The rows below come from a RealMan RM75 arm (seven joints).
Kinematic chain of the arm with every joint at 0, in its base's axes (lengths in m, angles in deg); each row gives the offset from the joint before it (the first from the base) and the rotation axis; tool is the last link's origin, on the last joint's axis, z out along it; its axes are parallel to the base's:
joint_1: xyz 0 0 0.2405 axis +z
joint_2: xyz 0 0 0 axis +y
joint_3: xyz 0 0 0.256 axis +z
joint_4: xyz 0 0 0 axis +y
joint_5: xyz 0 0 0.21 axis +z
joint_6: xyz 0 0 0 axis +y
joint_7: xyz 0 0 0.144 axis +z
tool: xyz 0 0 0
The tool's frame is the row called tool.
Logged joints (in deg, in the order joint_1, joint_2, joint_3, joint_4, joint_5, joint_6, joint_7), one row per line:
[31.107 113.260 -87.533 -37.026 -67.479 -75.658 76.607]
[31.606 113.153 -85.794 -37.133 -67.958 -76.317 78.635]
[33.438 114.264 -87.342 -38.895 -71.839 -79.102 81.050]
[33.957 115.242 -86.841 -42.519 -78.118 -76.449 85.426]
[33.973 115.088 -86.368 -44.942 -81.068 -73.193 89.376]
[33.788 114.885 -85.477 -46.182 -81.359 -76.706 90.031]
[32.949 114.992 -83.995 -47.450 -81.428 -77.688 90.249]
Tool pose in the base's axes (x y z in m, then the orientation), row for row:
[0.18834 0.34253 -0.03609 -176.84 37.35 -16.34]
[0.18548 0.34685 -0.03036 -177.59 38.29 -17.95]
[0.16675 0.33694 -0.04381 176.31 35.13 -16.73]
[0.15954 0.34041 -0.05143 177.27 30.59 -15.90]
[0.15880 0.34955 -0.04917 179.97 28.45 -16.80]
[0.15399 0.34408 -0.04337 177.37 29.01 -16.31]
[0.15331 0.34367 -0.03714 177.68 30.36 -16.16]
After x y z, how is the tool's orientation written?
As angles about the fixed x, y, z axes (roll, pitch, yaw), in degrees.
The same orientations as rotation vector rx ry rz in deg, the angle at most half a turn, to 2 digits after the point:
[-161.25 24.69 53.94]
[-160.57 26.56 55.27]
[-168.50 23.02 54.06]
[-170.58 22.69 47.17]
[-168.80 24.91 42.80]
[-171.13 23.49 44.80]
[-170.21 23.21 46.63]

